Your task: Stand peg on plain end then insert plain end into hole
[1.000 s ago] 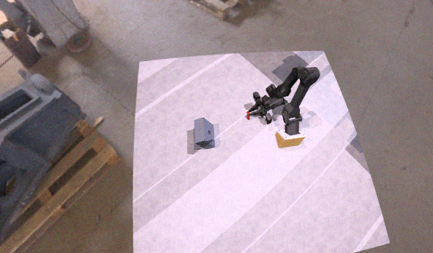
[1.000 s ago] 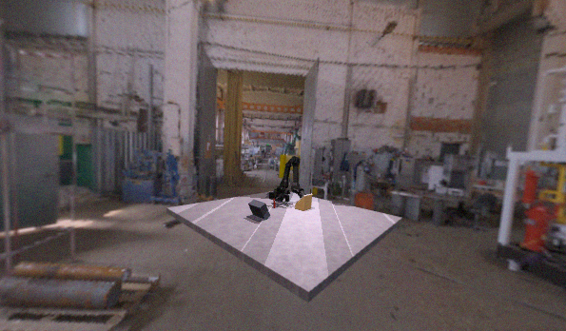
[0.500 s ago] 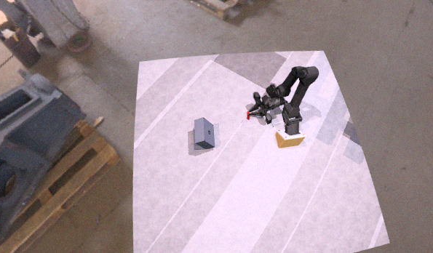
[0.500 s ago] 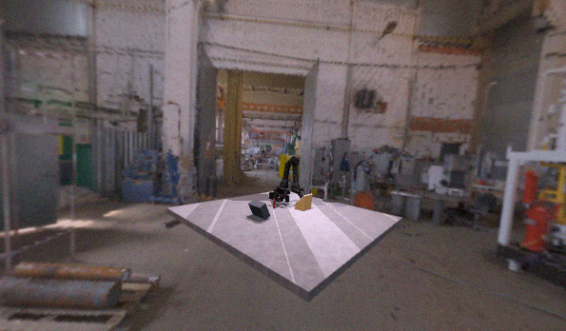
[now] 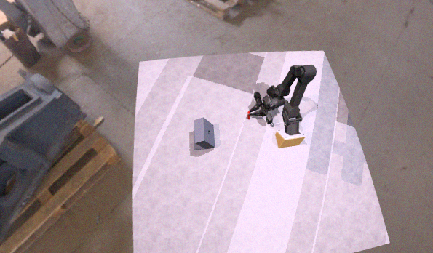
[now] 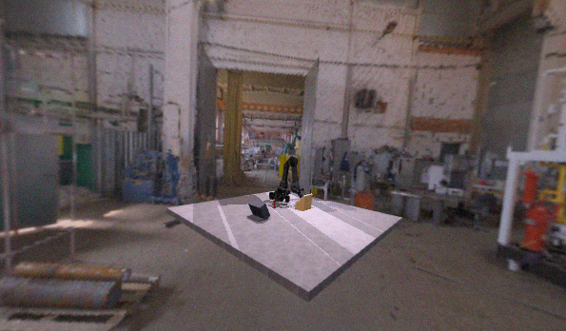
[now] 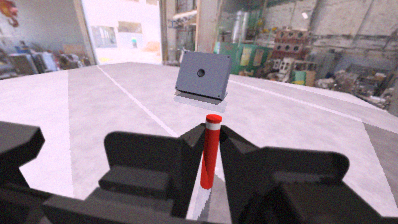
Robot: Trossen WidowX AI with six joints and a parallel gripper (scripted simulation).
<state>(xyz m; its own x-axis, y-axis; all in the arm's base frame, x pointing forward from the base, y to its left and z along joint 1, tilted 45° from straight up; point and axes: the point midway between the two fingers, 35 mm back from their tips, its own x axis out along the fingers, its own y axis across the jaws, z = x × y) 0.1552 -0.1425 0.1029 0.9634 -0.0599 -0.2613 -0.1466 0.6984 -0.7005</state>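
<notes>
My gripper tip is now 10 mm above the peg. The rest, counted from my gripper tip: grey sloped panel (260 mm ahead, 60 mm to the left, 10 mm below).
</notes>
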